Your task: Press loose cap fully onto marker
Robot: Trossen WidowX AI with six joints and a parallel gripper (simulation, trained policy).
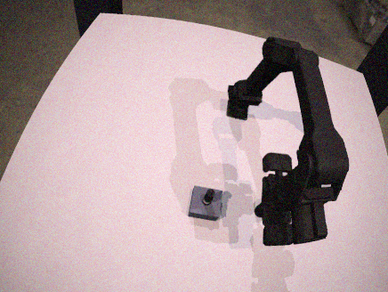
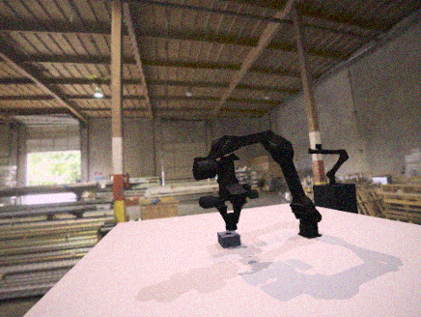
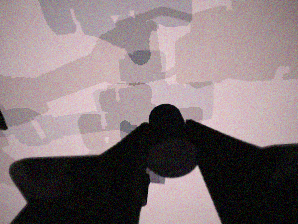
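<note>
Right now my gripper tip is 120 mm to the left of the grey holder block, 90 mm above it and 20 mm past it. Round my gripper tip: dark cap (10 mm above).
</note>
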